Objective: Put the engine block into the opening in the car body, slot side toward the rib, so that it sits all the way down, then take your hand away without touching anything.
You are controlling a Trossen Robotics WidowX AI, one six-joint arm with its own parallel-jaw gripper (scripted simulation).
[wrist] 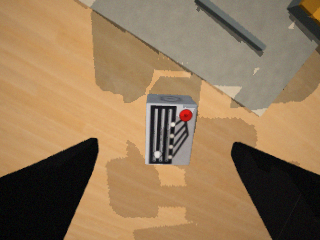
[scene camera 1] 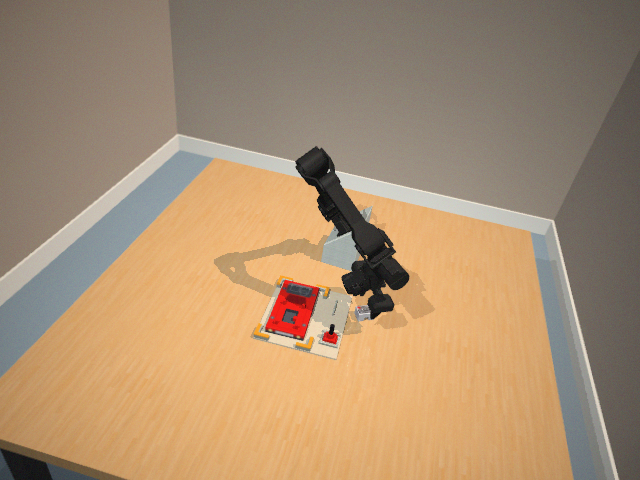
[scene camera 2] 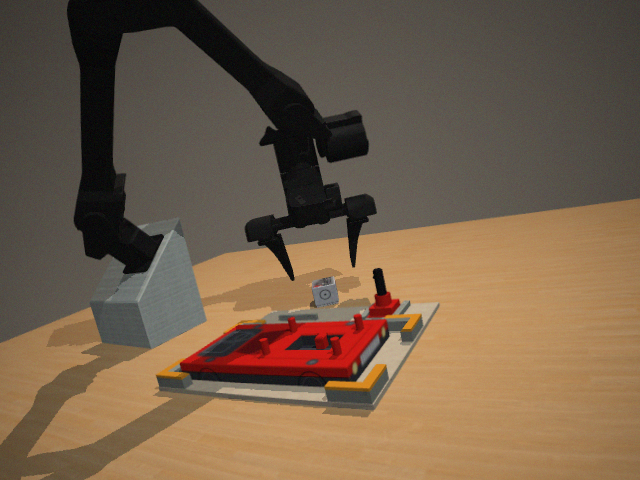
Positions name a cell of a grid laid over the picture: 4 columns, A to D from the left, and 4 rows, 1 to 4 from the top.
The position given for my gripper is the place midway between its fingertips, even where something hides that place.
My gripper (scene camera 2: C3) is open, holding nothing. Also in view: a red car body (scene camera 2: B3) and an engine block (wrist: C2).
My gripper is seen too in the wrist view (wrist: C3) and in scene camera 1 (scene camera 1: C3). The wrist view does not show the red car body: it is out of frame.
